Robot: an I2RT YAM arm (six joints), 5 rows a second.
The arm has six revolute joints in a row. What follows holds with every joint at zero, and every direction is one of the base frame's. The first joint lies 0.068 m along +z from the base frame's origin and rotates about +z. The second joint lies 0.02 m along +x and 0.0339 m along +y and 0.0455 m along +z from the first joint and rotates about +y. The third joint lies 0.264 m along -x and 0.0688 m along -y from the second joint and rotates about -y. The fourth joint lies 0.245 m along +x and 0.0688 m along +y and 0.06 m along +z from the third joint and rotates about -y. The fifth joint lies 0.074 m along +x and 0.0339 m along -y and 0.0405 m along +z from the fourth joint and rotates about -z. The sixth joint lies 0.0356 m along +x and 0.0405 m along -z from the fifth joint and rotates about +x. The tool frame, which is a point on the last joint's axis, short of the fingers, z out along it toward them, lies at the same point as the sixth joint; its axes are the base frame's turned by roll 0, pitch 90 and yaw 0 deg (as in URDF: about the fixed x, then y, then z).
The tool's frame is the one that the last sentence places.
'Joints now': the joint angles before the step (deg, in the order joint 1, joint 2, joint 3, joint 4, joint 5, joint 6). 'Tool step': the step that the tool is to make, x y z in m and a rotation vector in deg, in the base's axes. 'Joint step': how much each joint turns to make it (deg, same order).
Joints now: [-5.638, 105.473, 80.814, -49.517, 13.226, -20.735]
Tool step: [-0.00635, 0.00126, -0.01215, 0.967, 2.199, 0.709]
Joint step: [0.014, -0.025, -2.584, 0.385, -0.899, -0.495]
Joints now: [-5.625, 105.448, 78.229, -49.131, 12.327, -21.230]
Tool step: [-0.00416, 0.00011, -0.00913, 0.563, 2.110, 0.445]
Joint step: [-0.093, 0.372, -1.446, -0.241, -0.461, -0.458]
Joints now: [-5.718, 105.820, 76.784, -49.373, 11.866, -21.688]
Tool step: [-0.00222, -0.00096, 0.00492, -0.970, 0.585, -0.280]
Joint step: [-0.088, -0.522, 0.493, -1.496, 1.042, -0.013]
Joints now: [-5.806, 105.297, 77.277, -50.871, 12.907, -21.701]
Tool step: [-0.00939, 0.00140, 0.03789, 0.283, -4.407, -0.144]
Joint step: [0.006, -5.174, 1.967, -2.854, -0.673, 0.320]
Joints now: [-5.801, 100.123, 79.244, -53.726, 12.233, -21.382]
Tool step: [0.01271, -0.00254, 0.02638, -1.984, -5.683, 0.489]
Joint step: [-0.088, 0.050, 5.208, 0.923, 1.140, -1.013]
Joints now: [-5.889, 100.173, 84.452, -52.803, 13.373, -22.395]
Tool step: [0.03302, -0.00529, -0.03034, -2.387, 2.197, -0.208]
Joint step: [-0.055, 8.539, 4.041, 2.760, 2.488, -0.798]
